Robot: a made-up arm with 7 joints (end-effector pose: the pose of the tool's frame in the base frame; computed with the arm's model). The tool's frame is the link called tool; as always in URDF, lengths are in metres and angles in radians.
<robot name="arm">
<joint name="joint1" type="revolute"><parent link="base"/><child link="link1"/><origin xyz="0.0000 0.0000 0.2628" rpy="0.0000 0.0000 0.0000"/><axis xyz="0 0 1"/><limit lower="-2.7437" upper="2.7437" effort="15" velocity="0.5"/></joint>
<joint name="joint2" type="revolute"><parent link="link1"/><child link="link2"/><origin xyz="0.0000 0.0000 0.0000" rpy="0.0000 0.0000 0.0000"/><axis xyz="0 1 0"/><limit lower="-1.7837" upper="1.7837" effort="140" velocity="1.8"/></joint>
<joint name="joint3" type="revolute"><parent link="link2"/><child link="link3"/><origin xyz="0.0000 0.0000 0.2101" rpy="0.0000 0.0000 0.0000"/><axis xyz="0 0 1"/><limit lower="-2.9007" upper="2.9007" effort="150" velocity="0.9"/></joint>
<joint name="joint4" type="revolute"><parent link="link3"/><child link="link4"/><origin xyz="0.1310 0.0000 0.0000" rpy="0.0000 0.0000 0.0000"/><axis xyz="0 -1 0"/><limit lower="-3.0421" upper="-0.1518" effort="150" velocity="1.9"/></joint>
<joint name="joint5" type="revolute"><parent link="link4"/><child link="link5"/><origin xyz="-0.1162 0.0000 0.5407" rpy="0.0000 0.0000 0.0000"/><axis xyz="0 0 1"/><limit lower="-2.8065" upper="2.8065" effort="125" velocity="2.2"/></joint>
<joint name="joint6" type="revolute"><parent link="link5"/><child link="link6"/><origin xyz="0.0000 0.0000 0.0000" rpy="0.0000 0.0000 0.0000"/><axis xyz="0 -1 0"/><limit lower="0.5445" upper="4.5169" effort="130" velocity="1.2"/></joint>
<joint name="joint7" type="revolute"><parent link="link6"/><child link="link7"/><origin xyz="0.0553 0.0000 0.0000" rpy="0.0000 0.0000 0.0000"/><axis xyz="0 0 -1"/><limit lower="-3.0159" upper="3.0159" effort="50" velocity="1.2"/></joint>
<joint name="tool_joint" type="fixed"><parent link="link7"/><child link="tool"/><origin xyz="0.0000 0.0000 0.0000" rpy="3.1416 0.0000 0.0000"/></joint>
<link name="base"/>
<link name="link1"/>
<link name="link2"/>
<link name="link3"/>
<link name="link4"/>
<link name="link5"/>
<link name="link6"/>
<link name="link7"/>
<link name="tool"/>
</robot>
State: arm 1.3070 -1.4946 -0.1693 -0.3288 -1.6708 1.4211 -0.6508
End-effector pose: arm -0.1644 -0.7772 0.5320 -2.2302 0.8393 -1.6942
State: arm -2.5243 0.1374 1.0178 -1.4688 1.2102 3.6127 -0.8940
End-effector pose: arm -0.0468 -0.6613 0.6038 0.5380 -1.4856 1.3232
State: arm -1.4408 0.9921 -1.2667 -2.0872 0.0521 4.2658 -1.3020
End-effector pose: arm -0.5706 -0.2531 0.1556 1.5321 -0.1289 -1.1741
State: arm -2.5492 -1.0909 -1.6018 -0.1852 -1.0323 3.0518 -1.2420
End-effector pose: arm 0.5011 0.4468 0.6592 1.1691 1.3093 2.5989
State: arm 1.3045 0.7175 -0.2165 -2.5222 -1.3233 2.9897 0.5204
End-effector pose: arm 0.1469 0.2821 -0.2231 1.6013 2.3385 -0.1053
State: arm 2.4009 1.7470 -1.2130 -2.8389 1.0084 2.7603 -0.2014
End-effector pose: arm 0.5054 0.1110 0.2023 1.7729 0.3601 0.8751
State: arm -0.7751 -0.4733 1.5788 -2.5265 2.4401 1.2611 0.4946
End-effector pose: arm 0.4602 0.3593 0.0777 -1.2357 0.6164 1.3808
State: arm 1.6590 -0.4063 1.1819 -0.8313 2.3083 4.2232 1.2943
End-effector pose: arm -0.3803 -0.1114 0.8985 -1.2490 1.2062 2.1519
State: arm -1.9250 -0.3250 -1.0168 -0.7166 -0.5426 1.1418 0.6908
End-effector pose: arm -0.3562 0.1494 1.0160 -1.1554 -2.3357 0.1338
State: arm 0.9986 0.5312 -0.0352 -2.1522 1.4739 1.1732 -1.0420
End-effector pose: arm 0.3185 0.4892 -0.1027 -1.1262 -0.7555 1.0980
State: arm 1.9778 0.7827 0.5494 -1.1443 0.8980 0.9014 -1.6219
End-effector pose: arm -0.6155 0.5476 0.2792 1.1293 -1.4665 1.4580
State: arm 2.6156 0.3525 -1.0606 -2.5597 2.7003 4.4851 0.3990
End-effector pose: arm 0.0669 0.4548 0.0520 1.6473 -2.0485 1.7157
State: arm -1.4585 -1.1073 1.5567 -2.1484 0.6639 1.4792 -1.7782
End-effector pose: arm 0.6895 0.0557 0.2593 -2.2610 -1.8958 0.9051
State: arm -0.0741 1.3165 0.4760 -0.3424 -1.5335 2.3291 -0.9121
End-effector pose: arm 0.8224 0.0717 0.2949 1.4513 1.3284 0.1945
